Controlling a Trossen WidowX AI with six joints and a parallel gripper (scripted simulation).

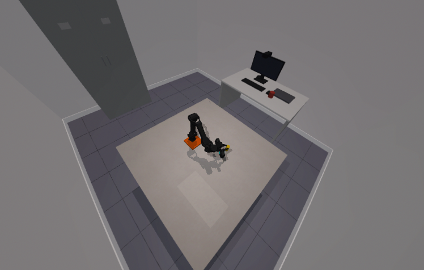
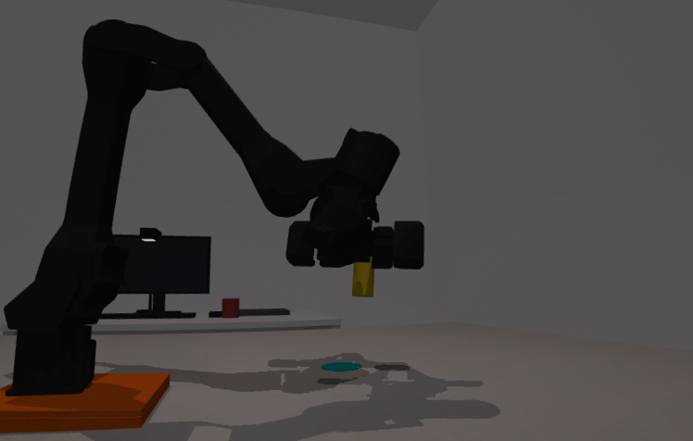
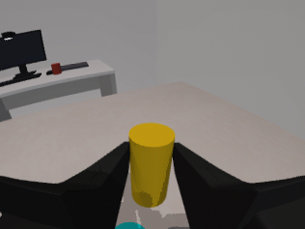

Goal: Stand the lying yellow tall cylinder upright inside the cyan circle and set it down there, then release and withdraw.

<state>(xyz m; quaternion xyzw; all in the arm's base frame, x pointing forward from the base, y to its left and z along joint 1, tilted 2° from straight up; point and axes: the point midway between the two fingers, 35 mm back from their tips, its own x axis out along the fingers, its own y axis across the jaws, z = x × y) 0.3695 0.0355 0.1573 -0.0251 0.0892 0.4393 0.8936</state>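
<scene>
Now: the cyan circle 40 mm behind my gripper tip and 160 mm below it. The rest, counted from my gripper tip: yellow tall cylinder: 20 mm below.
</scene>
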